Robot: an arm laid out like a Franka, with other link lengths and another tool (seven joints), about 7 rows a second.
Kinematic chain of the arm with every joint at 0, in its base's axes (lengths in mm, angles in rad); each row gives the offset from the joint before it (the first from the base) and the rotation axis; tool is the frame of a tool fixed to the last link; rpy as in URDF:
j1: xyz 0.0 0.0 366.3 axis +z
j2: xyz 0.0 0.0 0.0 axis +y
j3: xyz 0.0 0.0 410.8 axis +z
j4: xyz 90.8 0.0 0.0 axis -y
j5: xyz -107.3 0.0 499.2 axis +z
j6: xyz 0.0 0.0 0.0 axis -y
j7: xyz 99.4 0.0 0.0 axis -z
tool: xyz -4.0 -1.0 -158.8 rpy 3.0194 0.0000 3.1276
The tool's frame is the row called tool.
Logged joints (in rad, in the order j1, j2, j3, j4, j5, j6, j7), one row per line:
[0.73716, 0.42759, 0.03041, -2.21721, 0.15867, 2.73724, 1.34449]
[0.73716, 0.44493, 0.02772, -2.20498, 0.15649, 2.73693, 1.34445]
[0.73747, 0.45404, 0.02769, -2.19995, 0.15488, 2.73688, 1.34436]
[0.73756, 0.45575, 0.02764, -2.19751, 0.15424, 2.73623, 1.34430]
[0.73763, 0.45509, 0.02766, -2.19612, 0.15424, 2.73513, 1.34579]
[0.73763, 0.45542, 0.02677, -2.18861, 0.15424, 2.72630, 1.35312]
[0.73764, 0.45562, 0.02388, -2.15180, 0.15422, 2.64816, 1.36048]
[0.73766, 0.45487, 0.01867, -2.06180, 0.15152, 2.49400, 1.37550]
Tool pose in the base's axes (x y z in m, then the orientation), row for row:
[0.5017, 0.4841, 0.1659, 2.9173, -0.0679, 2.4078]
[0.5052, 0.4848, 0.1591, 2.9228, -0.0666, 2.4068]
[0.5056, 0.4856, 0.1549, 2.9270, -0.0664, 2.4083]
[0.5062, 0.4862, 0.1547, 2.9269, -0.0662, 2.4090]
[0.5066, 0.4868, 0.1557, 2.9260, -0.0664, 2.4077]
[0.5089, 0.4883, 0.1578, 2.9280, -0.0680, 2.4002]
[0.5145, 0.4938, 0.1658, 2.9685, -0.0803, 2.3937]
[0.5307, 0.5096, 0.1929, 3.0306, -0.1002, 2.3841]
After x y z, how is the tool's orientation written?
As angles about the fixed x, y, z axes (roll, pitch, yaw), in radians.
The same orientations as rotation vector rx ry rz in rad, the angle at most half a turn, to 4 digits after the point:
[1.1242, 2.8922, 0.3640]
[1.1258, 2.8934, 0.3554]
[1.1241, 2.8964, 0.3494]
[1.1231, 2.8967, 0.3494]
[1.1249, 2.8955, 0.3508]
[1.1364, 2.8927, 0.3488]
[-1.1484, -2.8968, -0.2974]
[-1.1476, -2.8604, -0.2162]

